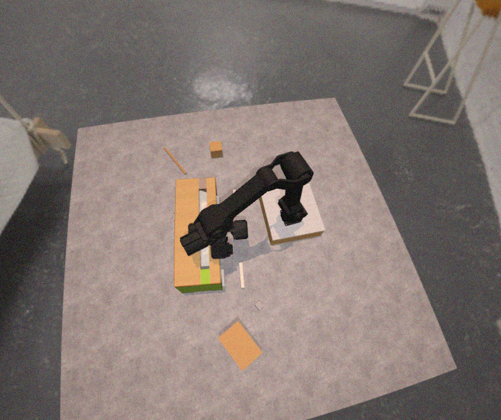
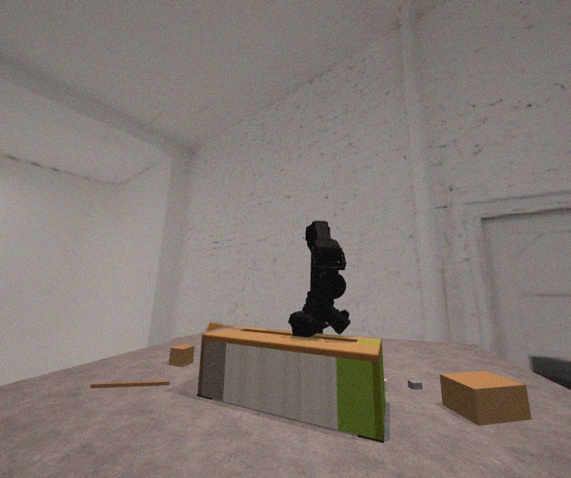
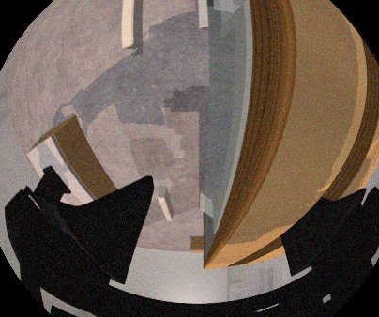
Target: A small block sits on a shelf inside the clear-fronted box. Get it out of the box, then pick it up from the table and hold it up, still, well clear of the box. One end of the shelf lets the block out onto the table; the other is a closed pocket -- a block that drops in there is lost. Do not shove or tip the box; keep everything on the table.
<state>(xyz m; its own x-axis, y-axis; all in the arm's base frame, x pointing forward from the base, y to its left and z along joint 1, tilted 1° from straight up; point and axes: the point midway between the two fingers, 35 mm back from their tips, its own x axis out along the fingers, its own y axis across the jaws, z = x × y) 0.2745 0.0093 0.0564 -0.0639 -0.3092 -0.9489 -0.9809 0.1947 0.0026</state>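
My gripper tip is now 40 mm short of the small orange block and 30 mm to the left of it. Also, from my gripper tip: grey cube (270 mm to the left, 80 mm below, 70 mm behind); flat orange block (370 mm to the left, 50 mm below, 30 mm ahead); thin orange stick (400 mm to the right, 100 mm ahead, 80 mm below).
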